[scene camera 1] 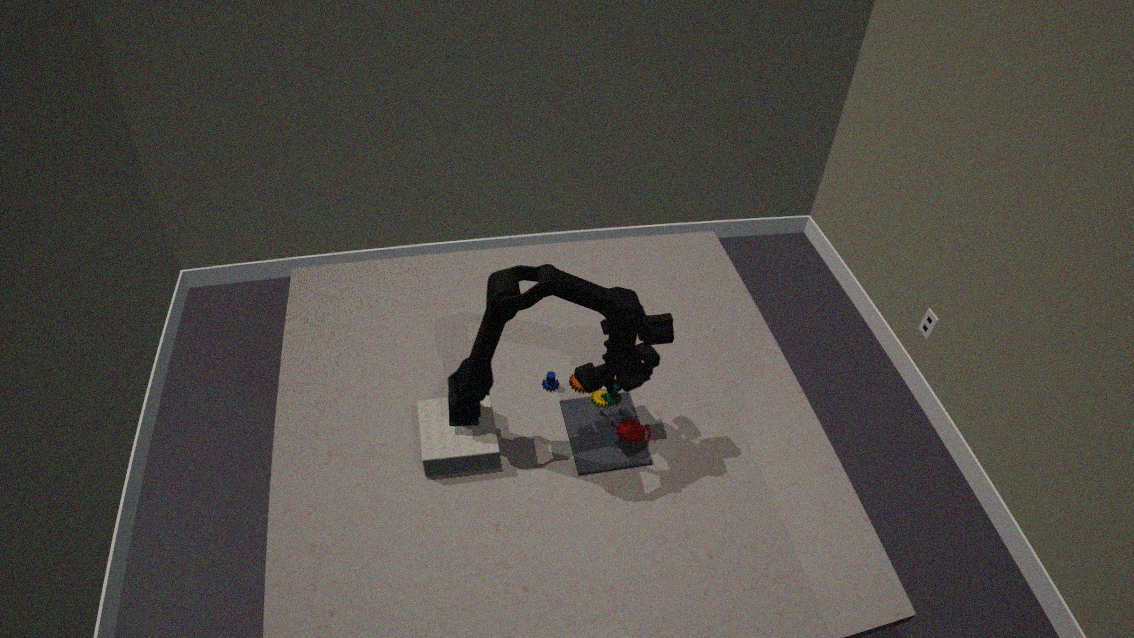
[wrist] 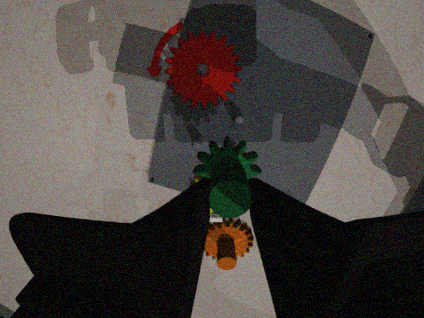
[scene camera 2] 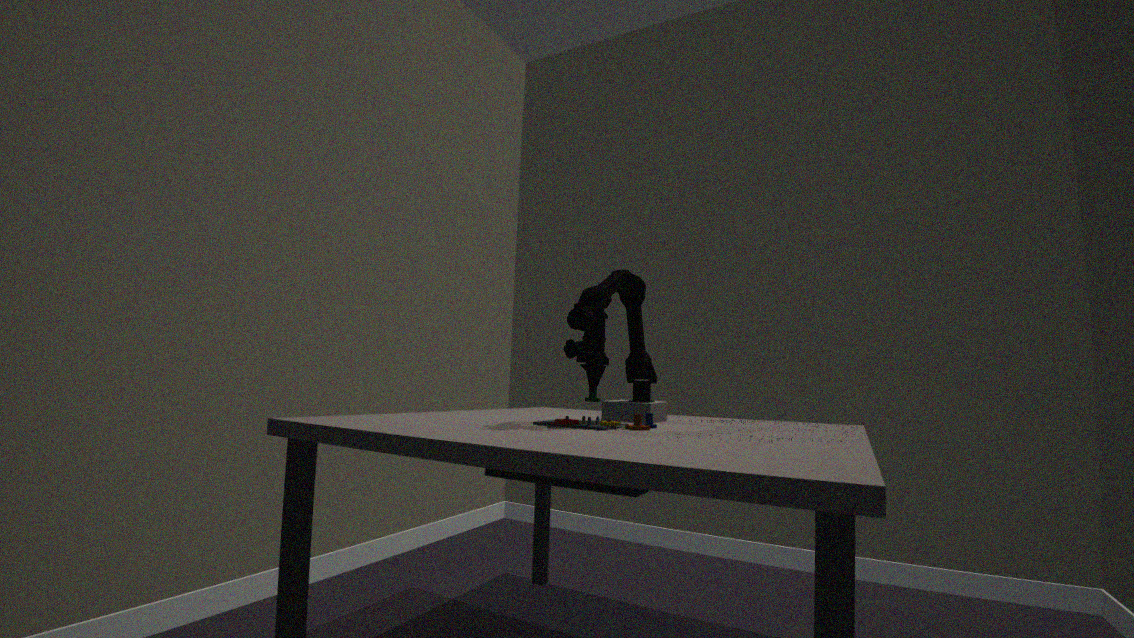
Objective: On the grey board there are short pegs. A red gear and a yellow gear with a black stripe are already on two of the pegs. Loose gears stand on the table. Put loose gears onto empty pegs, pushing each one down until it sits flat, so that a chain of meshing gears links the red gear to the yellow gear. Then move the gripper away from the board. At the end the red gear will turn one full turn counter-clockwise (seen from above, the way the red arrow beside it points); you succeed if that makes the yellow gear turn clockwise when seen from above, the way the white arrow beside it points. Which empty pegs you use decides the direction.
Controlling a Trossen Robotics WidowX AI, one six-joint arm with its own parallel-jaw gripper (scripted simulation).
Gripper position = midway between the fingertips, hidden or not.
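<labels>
With my gripper (scene camera 1: 613, 391) I am holding a green gear (wrist: 229, 169).
</labels>
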